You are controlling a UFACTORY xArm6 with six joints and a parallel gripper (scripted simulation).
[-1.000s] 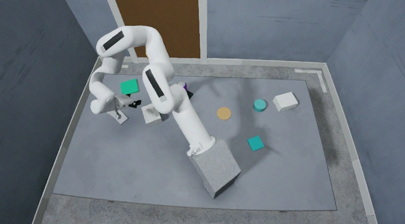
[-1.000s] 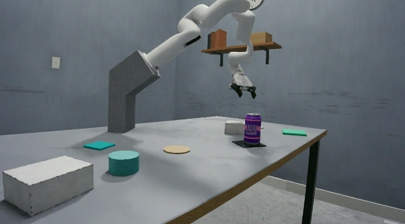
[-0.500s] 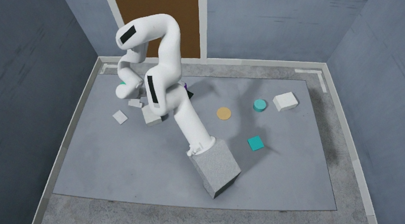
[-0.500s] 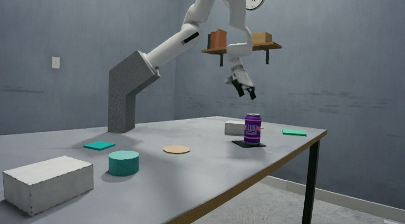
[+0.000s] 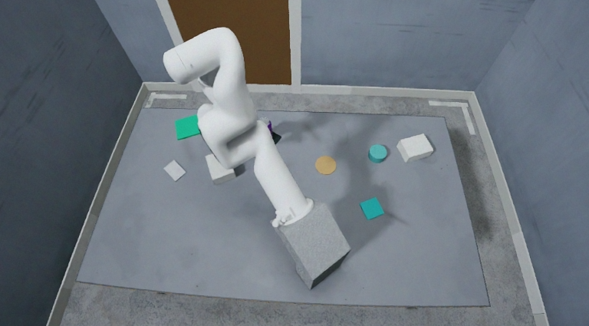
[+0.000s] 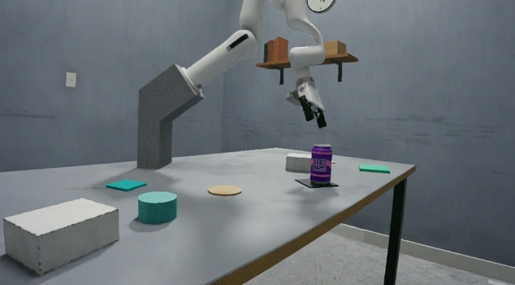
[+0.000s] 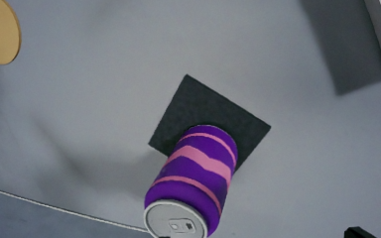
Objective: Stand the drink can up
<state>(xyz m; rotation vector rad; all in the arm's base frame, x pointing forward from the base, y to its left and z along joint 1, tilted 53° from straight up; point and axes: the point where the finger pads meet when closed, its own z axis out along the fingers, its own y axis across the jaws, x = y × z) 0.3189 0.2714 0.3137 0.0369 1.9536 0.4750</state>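
Now: the purple drink can 14 cm below my hand, 9 cm ahead of it and 4 cm to the right of it. Also, from my hand: dark grey square mat 21 cm below, 8 cm ahead, 5 cm to the right; then green square pad 36 cm to the left, 20 cm below, 4 cm behind; then white tile 27 cm behind, 25 cm to the left, 21 cm below.
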